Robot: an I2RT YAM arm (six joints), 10 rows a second.
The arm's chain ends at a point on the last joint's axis. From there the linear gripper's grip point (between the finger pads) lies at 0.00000 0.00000 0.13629 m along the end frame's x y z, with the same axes.
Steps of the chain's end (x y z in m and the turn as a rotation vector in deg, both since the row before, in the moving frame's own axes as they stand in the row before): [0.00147 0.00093 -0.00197 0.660 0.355 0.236]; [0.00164 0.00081 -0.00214 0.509 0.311 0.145]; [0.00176 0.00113 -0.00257 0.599 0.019 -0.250]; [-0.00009 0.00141 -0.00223 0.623 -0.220 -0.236]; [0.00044 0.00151 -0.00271 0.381 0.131 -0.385]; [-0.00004 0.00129 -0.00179 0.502 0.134 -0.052]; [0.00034 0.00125 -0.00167 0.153 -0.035 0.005]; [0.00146 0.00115 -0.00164 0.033 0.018 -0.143]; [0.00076 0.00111 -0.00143 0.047 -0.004 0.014]
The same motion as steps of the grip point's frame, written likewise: [0.00232 -0.00064 -0.00198 0.660 0.355 0.236]; [0.00238 -0.00040 -0.00215 0.509 0.311 0.145]; [0.00180 -0.00029 -0.00258 0.599 0.019 -0.250]; [-0.00062 -0.00007 -0.00224 0.623 -0.220 -0.236]; [0.00075 0.00060 -0.00271 0.381 0.131 -0.385]; [0.00028 0.00010 -0.00180 0.502 0.134 -0.052]; [0.00026 0.00089 -0.00167 0.153 -0.035 0.005]; [0.00150 0.00107 -0.00164 0.033 0.018 -0.143]; [0.00075 0.00100 -0.00143 0.047 -0.004 0.014]
